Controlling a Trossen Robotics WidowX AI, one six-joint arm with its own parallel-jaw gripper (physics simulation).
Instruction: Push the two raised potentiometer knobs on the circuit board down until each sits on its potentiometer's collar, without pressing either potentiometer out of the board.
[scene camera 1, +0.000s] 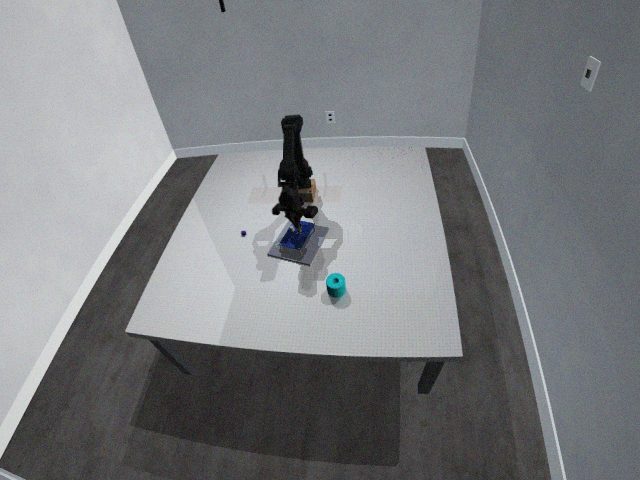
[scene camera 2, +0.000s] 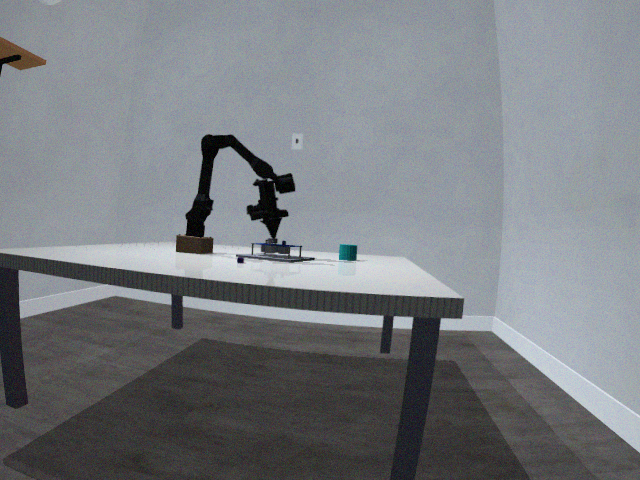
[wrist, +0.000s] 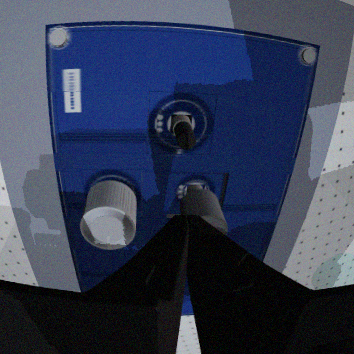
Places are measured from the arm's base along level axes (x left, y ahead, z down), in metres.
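Where they show: gripper, between the fingertips: (scene camera 1: 297, 227) (scene camera 2: 273, 238) (wrist: 185, 226); arm's base, origin of its link: (scene camera 1: 304, 184) (scene camera 2: 194, 236).
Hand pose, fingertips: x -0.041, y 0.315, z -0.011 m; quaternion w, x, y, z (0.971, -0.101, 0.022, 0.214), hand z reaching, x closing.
Observation:
Each offset is from my fingertips to the top centre of the thing.
The blue circuit board (scene camera 1: 289, 241) (scene camera 2: 294, 246) (wrist: 125, 60) stands on posts. In the wrist view a wide light-grey ribbed knob @[dx -0.025, dy -0.010, dz +0.001 m] (wrist: 110, 215) stands at the left, and a narrower dark-grey knob @[dx +0.006, dy +0.006, dz +0.000 m] (wrist: 204, 207) stands right of centre, its top partly hidden by the fingertips. Both rise above the board; their gaps to the collars are hidden. A dark bare shaft @[dx +0.012, dy -0.027, dz +0.007 m] (wrist: 183, 131) stands farther up the board. My gripper (scene camera 1: 296, 227) (scene camera 2: 273, 237) (wrist: 185, 226) is shut and empty, pointing down, its tips at the dark-grey knob's top; whether they touch it I cannot tell.
The board's posts stand on a grey base plate (scene camera 1: 318, 240) (scene camera 2: 305, 258) (wrist: 25, 125). A teal cylinder @[dx +0.128, dy +0.292, dz +0.012 m] (scene camera 1: 336, 286) (scene camera 2: 347, 252) stands beyond the plate, away from the arm. A small purple cube @[dx -0.261, dy -0.083, dz +0.057 m] (scene camera 1: 243, 233) (scene camera 2: 240, 260) lies to one side. The arm's base has a wooden block (scene camera 1: 310, 193) (scene camera 2: 194, 244).

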